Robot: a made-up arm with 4 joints.
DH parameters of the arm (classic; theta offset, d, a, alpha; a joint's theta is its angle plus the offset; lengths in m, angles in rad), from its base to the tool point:
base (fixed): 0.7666 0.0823 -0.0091 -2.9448
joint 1: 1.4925 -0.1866 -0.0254 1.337
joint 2: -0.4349 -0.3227 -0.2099 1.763
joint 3: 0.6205 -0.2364 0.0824 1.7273
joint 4: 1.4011 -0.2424 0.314 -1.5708
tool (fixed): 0 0.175 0 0
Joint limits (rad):
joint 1: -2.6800..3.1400
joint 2: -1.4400..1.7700
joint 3: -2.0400..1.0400
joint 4: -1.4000..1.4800
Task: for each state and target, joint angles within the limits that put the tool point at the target. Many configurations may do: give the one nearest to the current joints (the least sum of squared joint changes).
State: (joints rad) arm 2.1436 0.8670 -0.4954 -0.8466
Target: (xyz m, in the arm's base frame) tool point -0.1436 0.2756 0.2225
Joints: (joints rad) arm 2.3595 1.1964 -1.0088 -1.4000
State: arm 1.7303 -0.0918 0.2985 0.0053
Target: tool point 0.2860 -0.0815 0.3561
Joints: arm 2.5816 0.2106 0.2475 -0.8156
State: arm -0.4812 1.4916 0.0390 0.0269
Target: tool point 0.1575 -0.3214 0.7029
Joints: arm -1.0024 1.7700 0.7062 0.0071
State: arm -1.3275 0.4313 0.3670 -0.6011
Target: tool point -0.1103 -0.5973 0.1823
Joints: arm -1.3798 -0.0638 0.6081 0.1619
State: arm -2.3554 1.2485 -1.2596 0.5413
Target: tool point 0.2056 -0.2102 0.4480
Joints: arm -2.6800 0.6800 -1.0026 0.1365
